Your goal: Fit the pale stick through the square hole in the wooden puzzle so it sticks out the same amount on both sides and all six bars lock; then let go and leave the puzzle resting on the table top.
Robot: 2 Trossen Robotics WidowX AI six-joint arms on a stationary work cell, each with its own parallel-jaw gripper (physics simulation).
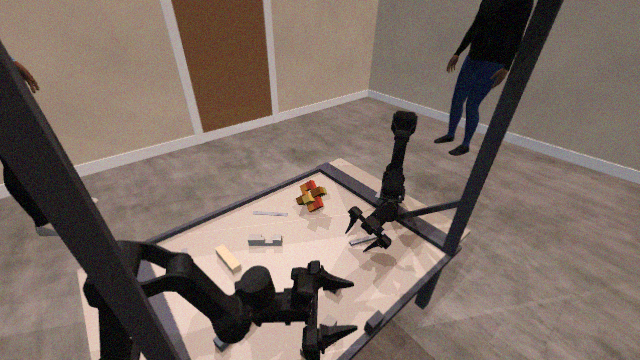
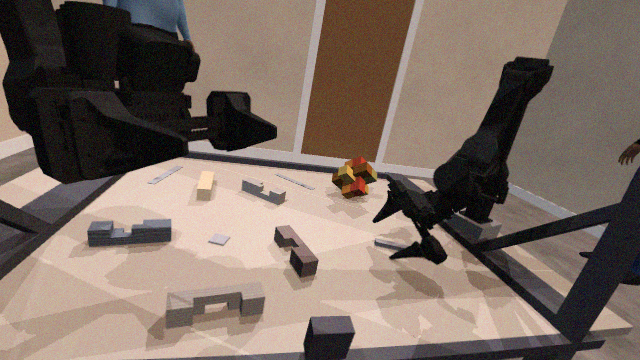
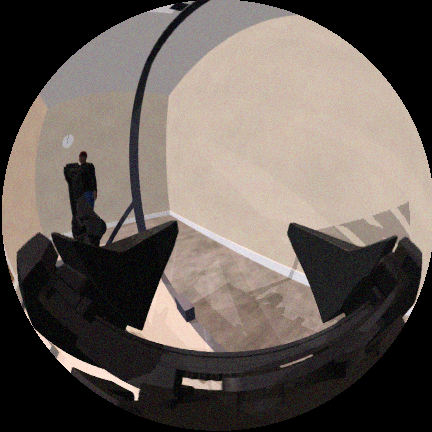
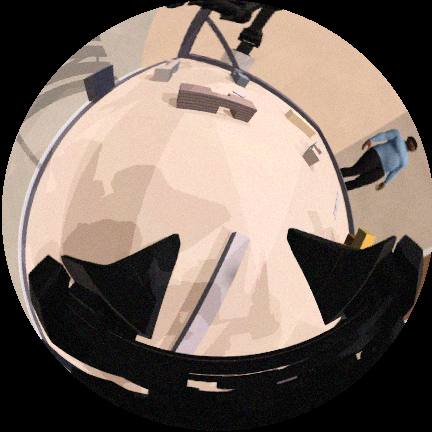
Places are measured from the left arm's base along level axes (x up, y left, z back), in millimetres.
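Pixels of known places: left gripper, fingertip midpoint: (image 1: 355,304) (image 2: 238,138) (image 3: 234,227); right gripper, fingertip midpoint: (image 1: 354,242) (image 2: 381,239) (image 4: 234,236); right arm's base, link origin: (image 2: 475,217).
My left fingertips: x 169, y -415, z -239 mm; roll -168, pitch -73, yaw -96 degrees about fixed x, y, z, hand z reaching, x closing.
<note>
For each thing: its top centre in the pictures, then the offset to it from my left fingertips.
- pale stick, top centre: (image 2: 206,179) (image 1: 227,256) (image 4: 304,120) dz -184, dx -236, dy +470 mm
- thin pale grey strip, top centre: (image 4: 206,313) (image 2: 408,247) (image 1: 368,237) dz -450, dx -257, dy +26 mm
- notched grey bar, top centre: (image 2: 263,185) (image 4: 318,148) (image 1: 264,237) dz -306, dx -236, dy +390 mm
- blue-grey bar, top centre: (image 2: 132,224) (image 4: 240,72) dz +13, dx -236, dy +312 mm
- brown bar, top centre: (image 4: 221,93) (image 2: 295,242) dz -212, dx -236, dy +138 mm
- dark block, top centre: (image 2: 332,322) (image 3: 182,301) (image 1: 375,317) dz -114, dx -210, dy -48 mm
The wooden puzzle (image 1: 312,196) (image 2: 355,177) (image 4: 364,239), a cross-shaped cluster of red, orange and yellow bars, sits on the table near the far edge. The pale stick (image 1: 228,258) (image 2: 205,185) (image 4: 300,123) is a plain cream bar lying flat, apart from the puzzle. My left gripper (image 1: 354,306) (image 2: 231,138) (image 3: 234,227) is open and empty, raised above the table and away from both. My right gripper (image 1: 357,241) (image 2: 383,240) (image 4: 234,236) is open and empty, with its fingers on either side of a thin pale grey strip (image 1: 361,241) (image 2: 390,244) (image 4: 215,295). The puzzle's square hole cannot be made out.
A notched grey bar (image 1: 265,241) (image 2: 263,192) lies between stick and puzzle. A blue-grey bar (image 2: 150,231), a brown bar (image 2: 304,260) and a grey bar (image 2: 252,300) lie nearer. A dark block (image 1: 374,322) (image 2: 329,335) stands at the table edge, and a frame post (image 1: 492,145) rises at one side.
</note>
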